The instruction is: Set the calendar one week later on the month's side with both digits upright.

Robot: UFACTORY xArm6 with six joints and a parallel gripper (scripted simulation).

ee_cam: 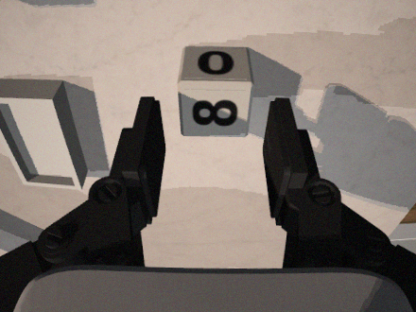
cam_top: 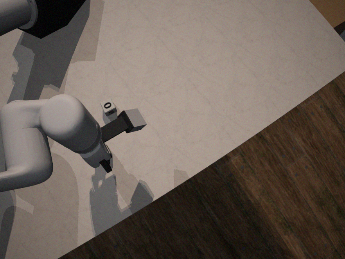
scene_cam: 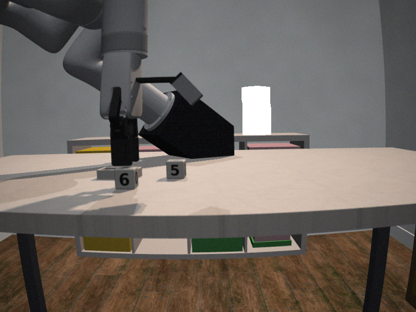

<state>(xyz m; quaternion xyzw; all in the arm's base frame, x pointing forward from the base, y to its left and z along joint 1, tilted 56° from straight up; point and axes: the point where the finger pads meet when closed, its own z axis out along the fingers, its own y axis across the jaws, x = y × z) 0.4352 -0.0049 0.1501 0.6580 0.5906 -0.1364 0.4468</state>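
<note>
Right now my hand is 4 cm above the white cube. The rest, counted from my hand: grey tray 12 cm behind, 1 cm to the right, 5 cm below.
</note>
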